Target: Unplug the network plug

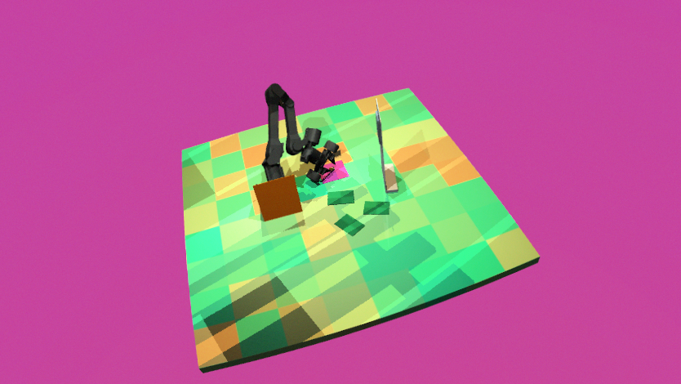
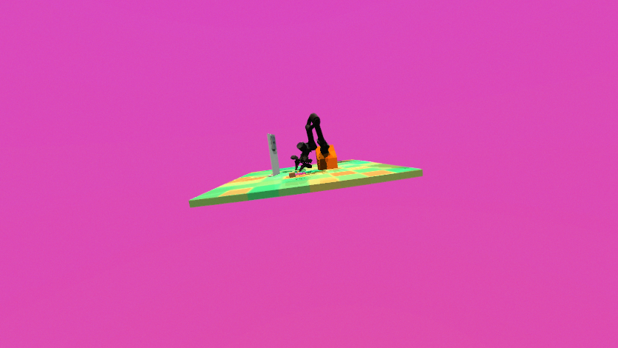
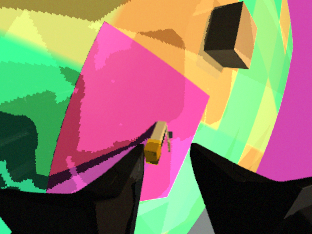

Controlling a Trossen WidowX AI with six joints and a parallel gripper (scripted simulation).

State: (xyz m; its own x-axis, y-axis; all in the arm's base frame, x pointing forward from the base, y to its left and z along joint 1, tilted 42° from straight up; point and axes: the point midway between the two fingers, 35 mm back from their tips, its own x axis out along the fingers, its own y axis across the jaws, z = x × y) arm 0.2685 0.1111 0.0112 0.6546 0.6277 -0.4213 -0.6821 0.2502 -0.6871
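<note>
Now: gripper tip 1 cm above the network plug. Round my gripper tip: grey panel (17 cm to the right, 17 cm ahead, 15 cm above); pink marked square (2 cm below).
</note>
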